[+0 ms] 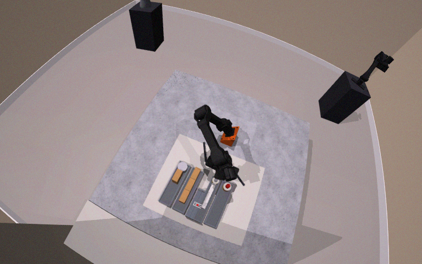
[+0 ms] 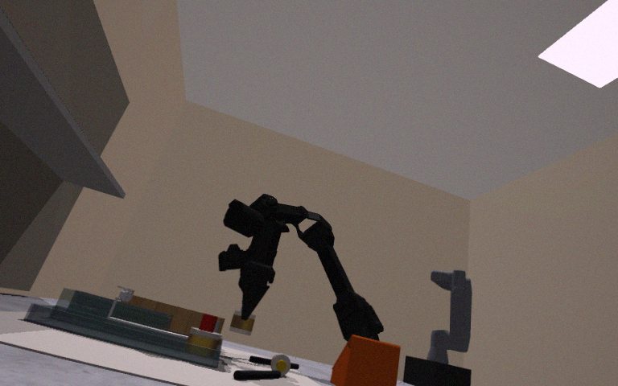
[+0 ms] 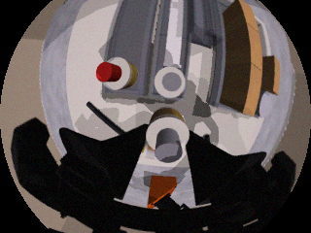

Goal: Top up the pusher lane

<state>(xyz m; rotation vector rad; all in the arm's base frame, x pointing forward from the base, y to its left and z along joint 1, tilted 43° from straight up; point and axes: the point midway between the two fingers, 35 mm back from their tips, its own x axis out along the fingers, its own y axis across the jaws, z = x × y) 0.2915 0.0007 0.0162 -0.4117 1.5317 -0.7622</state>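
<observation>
The lane rack is 200 mm ahead of my gripper tip, 60 mm to the right of it and 60 mm below it.
</observation>
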